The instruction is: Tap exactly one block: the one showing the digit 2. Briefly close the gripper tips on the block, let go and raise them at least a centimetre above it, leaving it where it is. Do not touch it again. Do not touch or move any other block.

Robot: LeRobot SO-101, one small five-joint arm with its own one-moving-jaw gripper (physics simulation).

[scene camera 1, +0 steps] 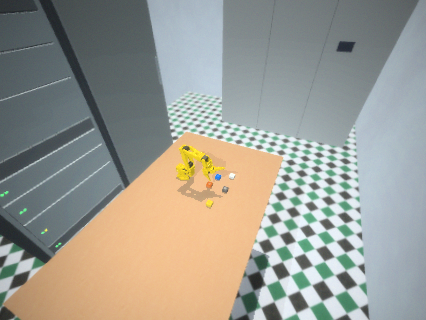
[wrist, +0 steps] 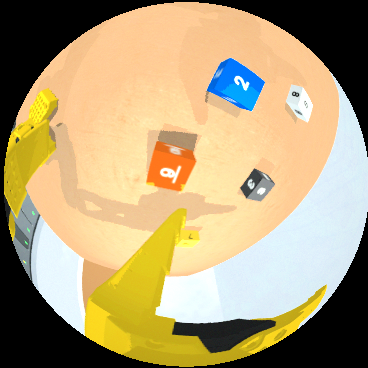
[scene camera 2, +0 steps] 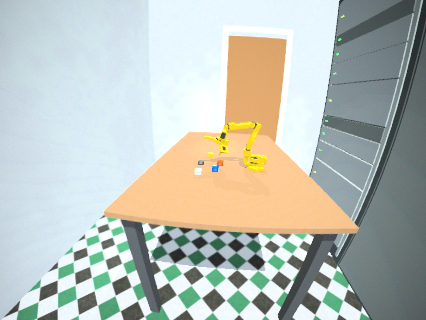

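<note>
The blue block (scene camera 1: pixel 218 177) (scene camera 2: pixel 215 169) (wrist: pixel 236 85) shows the digit 2 and sits on the table, upper right of centre in the wrist view. My gripper (scene camera 1: pixel 217 173) (scene camera 2: pixel 214 145) (wrist: pixel 254 250) is wide open and empty, raised above the table. In the wrist view the fixed jaw points up from the bottom, with its tip well below the blue block in the picture; the moving jaw is swung far out to the lower right. The gripper is apart from the blue block.
An orange block (scene camera 1: pixel 209 185) (scene camera 2: pixel 220 163) (wrist: pixel 171 167), a white block (scene camera 1: pixel 232 176) (scene camera 2: pixel 198 171) (wrist: pixel 300 103), a dark grey block (scene camera 1: pixel 225 189) (scene camera 2: pixel 201 162) (wrist: pixel 257 185) and a yellow block (scene camera 1: pixel 209 203) (scene camera 2: pixel 210 154) (wrist: pixel 190 238) stand around on the table (scene camera 1: pixel 150 250) (scene camera 2: pixel 200 200).
</note>
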